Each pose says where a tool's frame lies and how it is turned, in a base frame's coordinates. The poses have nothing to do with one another.
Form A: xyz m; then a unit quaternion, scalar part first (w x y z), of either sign.
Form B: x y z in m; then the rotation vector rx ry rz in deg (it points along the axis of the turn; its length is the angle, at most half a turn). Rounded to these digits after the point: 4 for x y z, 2 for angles.
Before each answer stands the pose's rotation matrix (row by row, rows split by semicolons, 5 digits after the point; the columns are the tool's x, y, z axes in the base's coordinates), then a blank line. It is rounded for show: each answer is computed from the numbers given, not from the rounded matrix.
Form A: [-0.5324, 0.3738, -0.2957, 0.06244, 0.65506, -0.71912, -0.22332]
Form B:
-0.13400 -0.91424 -0.38238; -0.97001 0.04206 0.23938; -0.20277 0.40299 -0.89246

[-0.5324, 0.3738, -0.2957, 113.44, -124.54, -38.67]
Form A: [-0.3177, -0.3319, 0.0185, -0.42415, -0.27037, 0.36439, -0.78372]
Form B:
-0.49399 -0.86187 0.11468; 0.46779 -0.37463 -0.80051; 0.73290 -0.34180 0.58824

[-0.3177, -0.3319, 0.0185, 38.75, -52.23, 112.34]
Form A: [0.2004, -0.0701, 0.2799, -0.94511, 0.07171, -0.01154, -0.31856]
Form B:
0.79677 -0.60381 -0.02388; 0.60050 0.78675 0.14290; -0.06750 -0.12820 0.98945

[0.2004, -0.0701, 0.2799, -8.37, 1.35, 37.19]
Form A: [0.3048, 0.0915, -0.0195, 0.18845, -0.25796, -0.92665, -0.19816]
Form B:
-0.79589 0.55276 -0.24702; 0.40339 0.78838 0.46447; 0.45149 0.27002 -0.85044

[0.3048, 0.0915, -0.0195, -41.57, -149.34, -31.94]
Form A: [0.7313, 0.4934, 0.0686, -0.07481, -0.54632, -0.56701, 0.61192]
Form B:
-0.39188 0.71109 -0.58377; 0.52798 -0.34581 -0.77566; -0.75344 -0.61218 -0.23992

[0.7313, 0.4934, 0.0686, 93.91, 97.47, -105.19]
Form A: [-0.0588, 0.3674, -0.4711, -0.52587, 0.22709, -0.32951, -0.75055]
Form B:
-0.34379 -0.93903 0.00567; 0.63972 -0.22978 0.73346; -0.68744 0.25578 0.67971

[-0.0588, 0.3674, -0.4711, -31.12, 45.15, 102.84]
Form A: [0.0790, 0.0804, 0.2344, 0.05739, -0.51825, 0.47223, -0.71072]
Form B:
-0.45625 -0.40789 0.79086; -0.57104 -0.54741 -0.61176; 0.68246 -0.73073 0.01683

[0.0790, 0.0804, 0.2344, -90.02, 82.03, -123.46]
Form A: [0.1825, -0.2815, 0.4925, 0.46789, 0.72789, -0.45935, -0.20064]
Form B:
0.49748 -0.48096 -0.72194; -0.85646 -0.14016 -0.49682; 0.13776 0.86547 -0.48165

[0.1825, -0.2815, 0.4925, 102.30, -64.56, -28.20]
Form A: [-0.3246, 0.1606, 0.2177, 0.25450, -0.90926, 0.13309, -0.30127]
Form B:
0.78305 -0.08868 0.61561; -0.39537 -0.83503 0.38262; 0.48012 -0.54301 -0.68893

[-0.3246, 0.1606, 0.2177, -141.51, 20.71, -46.89]
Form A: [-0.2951, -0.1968, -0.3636, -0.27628, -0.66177, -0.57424, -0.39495]
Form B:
0.02853 0.54179 0.84003; 0.97826 -0.18784 0.08792; 0.20543 0.81925 -0.53537

[-0.2951, -0.1968, -0.3636, 101.86, 88.38, 60.79]
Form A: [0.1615, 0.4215, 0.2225, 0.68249, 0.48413, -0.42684, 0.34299]
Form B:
0.40034 -0.88146 -0.25052; 0.05488 0.29596 -0.95362; 0.91472 0.36802 0.16686

[0.1615, 0.4215, 0.2225, 62.21, -54.85, 44.08]
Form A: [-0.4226, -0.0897, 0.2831, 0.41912, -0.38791, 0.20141, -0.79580]
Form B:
-0.34773 0.51081 0.78623; -0.82333 -0.56754 0.00460; 0.44857 -0.64573 0.61792

[-0.4226, -0.0897, 0.2831, -55.73, 28.94, -114.33]
